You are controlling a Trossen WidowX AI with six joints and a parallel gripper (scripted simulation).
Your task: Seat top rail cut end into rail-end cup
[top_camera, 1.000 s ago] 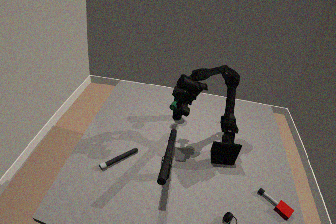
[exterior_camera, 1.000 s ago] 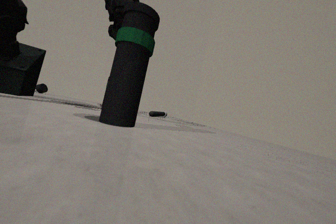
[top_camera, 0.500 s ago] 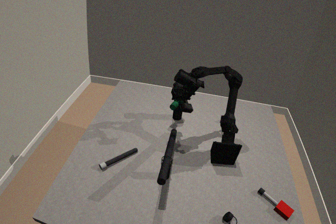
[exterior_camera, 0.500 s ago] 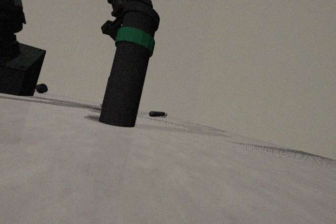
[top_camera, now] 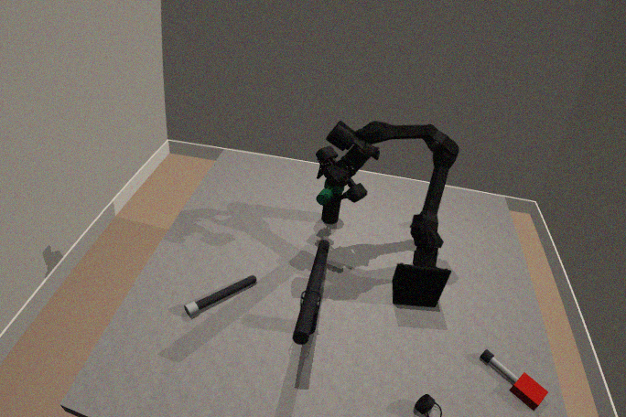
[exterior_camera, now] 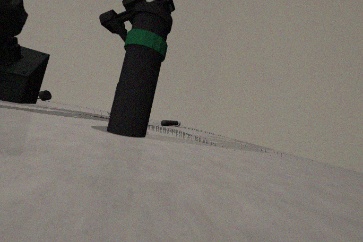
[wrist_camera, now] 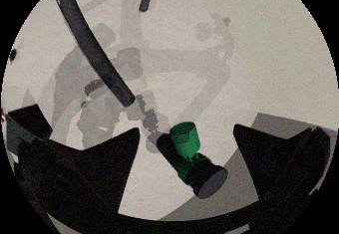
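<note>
My gripper tip is now 90 mm to the left of the green band and 70 mm above it. Also, from my gripper tip: black ring piece 580 mm to the left, 390 mm behind, 200 mm below.
</note>
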